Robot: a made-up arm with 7 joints. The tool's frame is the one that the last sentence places.
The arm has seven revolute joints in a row. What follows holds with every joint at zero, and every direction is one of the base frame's. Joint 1 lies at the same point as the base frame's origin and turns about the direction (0, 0.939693, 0.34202), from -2.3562 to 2.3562 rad. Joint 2 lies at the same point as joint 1 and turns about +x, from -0.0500 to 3.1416 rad. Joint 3 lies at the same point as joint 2 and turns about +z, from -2.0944 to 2.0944 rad. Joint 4 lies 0.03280 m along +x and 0.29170 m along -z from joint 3 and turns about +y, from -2.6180 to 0.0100 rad. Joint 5 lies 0.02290 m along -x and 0.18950 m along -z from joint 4 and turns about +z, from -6.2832 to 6.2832 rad. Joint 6 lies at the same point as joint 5 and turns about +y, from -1.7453 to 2.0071 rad. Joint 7 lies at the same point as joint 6 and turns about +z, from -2.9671 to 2.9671 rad. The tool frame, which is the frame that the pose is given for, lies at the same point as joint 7; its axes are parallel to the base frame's.
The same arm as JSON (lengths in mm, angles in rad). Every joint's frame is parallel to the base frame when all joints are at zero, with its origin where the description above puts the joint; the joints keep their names.
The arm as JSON. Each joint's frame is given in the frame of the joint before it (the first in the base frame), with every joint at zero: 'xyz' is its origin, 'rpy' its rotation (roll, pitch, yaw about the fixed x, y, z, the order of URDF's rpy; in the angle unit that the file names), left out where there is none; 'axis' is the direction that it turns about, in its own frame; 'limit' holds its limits. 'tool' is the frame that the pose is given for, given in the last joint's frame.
{"units": {"length": "mm", "angle": "rad"}, "joints": [{"name": "joint 1", "type": "revolute", "origin": {"xyz": [0.0, 0.0, 0.0]}, "axis": [0.0, 0.9397, 0.342], "limit": {"lower": -2.3562, "upper": 2.3562}}, {"name": "joint 2", "type": "revolute", "origin": {"xyz": [0.0, 0.0, 0.0]}, "axis": [1.0, 0.0, 0.0], "limit": {"lower": -0.05, "upper": 3.1416}}, {"name": "joint 3", "type": "revolute", "origin": {"xyz": [0.0, 0.0, 0.0]}, "axis": [0.0, 0.0, 1.0], "limit": {"lower": -2.0944, "upper": 2.0944}}, {"name": "joint 4", "type": "revolute", "origin": {"xyz": [32.8, 0.0, -291.7]}, "axis": [0.0, 1.0, 0.0], "limit": {"lower": -2.618, "upper": 0.01}}, {"name": "joint 5", "type": "revolute", "origin": {"xyz": [-22.9, 0.0, -189.5]}, "axis": [0.0, 0.0, 1.0], "limit": {"lower": -6.2832, "upper": 6.2832}}, {"name": "joint 6", "type": "revolute", "origin": {"xyz": [0.0, 0.0, 0.0]}, "axis": [0.0, 1.0, 0.0], "limit": {"lower": -1.7453, "upper": 2.0071}}, {"name": "joint 7", "type": "revolute", "origin": {"xyz": [0.0, 0.0, 0.0]}, "axis": [0.0, 0.0, 1.0], "limit": {"lower": -2.9671, "upper": 2.9671}}], "tool": {"origin": {"xyz": [0.0, 0.0, 0.0]}}}
